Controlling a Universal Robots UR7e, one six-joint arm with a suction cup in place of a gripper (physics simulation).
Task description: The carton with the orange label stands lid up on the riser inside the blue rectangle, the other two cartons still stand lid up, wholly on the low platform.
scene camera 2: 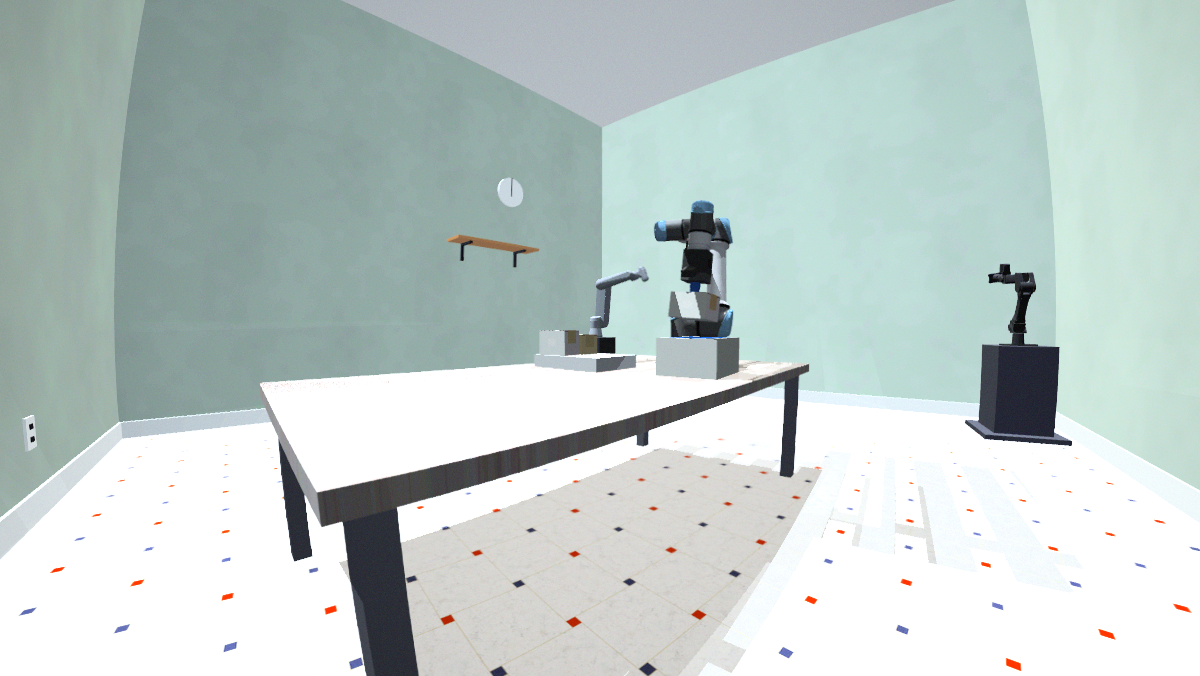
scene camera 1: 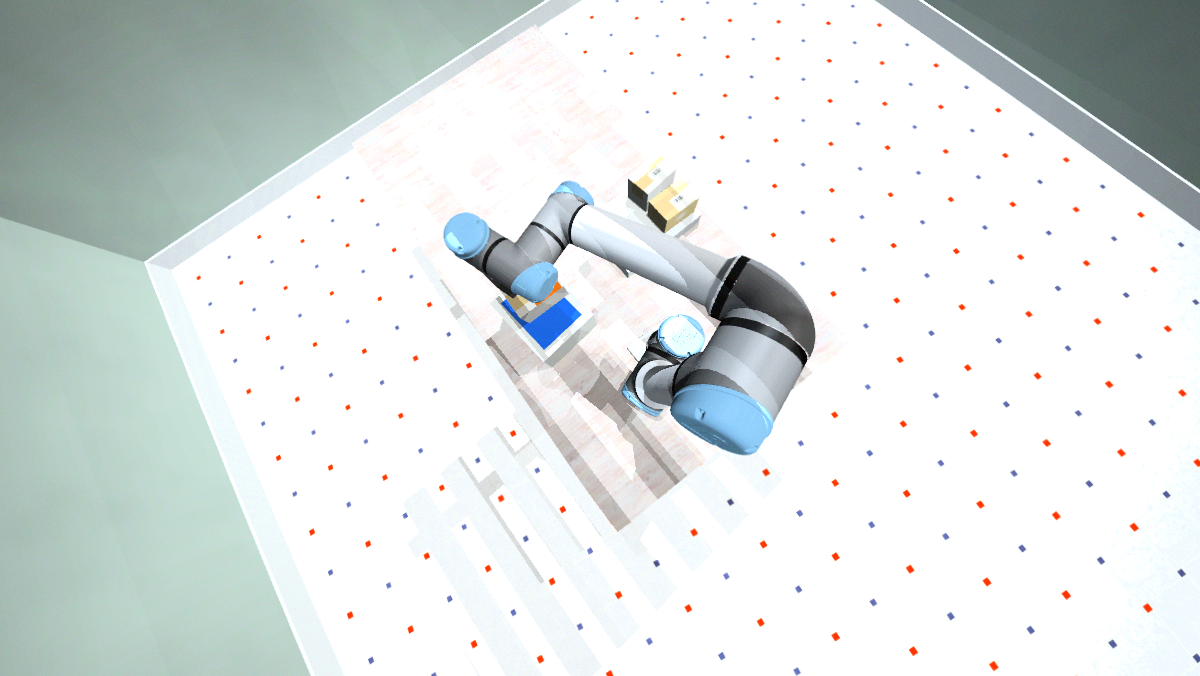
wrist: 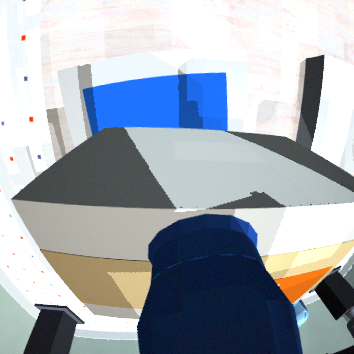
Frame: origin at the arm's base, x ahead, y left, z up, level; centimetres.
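Seen in the pictures: end effector, tool point: point(scene camera 2: 693, 296) point(wrist: 198, 224).
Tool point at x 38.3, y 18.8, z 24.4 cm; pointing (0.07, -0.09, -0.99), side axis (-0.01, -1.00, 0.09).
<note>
Pixels of each thing's top centre, then the offset from my tool point to it. Level surfaces: height alone.
- carton with the orange label, middle of its top: point(wrist: 234, 303) point(scene camera 1: 530, 284) point(scene camera 2: 694, 291) dx -2.7, dy -0.9, dz +2.0 cm
- riser, middle of its top: point(wrist: 165, 168) point(scene camera 1: 540, 309) point(scene camera 2: 699, 337) dx -2.9, dy +1.0, dz -13.4 cm
- blue rectangle, middle of its top: point(wrist: 165, 168) point(scene camera 1: 540, 309) dx -2.9, dy +1.0, dz -13.4 cm
- low platform, middle of its top: point(scene camera 1: 641, 218) point(scene camera 2: 584, 354) dx -1.1, dy -44.8, dz -20.6 cm
- table, its level: dz -25.4 cm
The carton with the orange label point(scene camera 1: 554, 288) point(scene camera 2: 692, 305) point(wrist: 190, 165) hangs, slightly tilted, from my suction cup point(scene camera 2: 694, 287) point(wrist: 205, 240). In scene camera 2 a gap shows between it and the riser point(scene camera 1: 572, 336) point(scene camera 2: 684, 358). The blue rectangle point(scene camera 1: 550, 325) point(wrist: 135, 107) on the riser's top is partly hidden by the carton in scene camera 1 and the wrist view. The other two cartons, one point(scene camera 1: 650, 186) point(scene camera 2: 556, 342) and one point(scene camera 1: 674, 206) point(scene camera 2: 587, 343), stand lid up side by side on the low platform point(scene camera 1: 684, 229) point(scene camera 2: 571, 361).
The riser and the low platform stand apart on the table point(scene camera 2: 470, 419). My forearm point(scene camera 1: 650, 256) spans between them in scene camera 1. A grey arm point(scene camera 2: 602, 298) stands beyond the table, and a black arm stands on a dark pedestal point(scene camera 2: 1018, 387) at the right.
</note>
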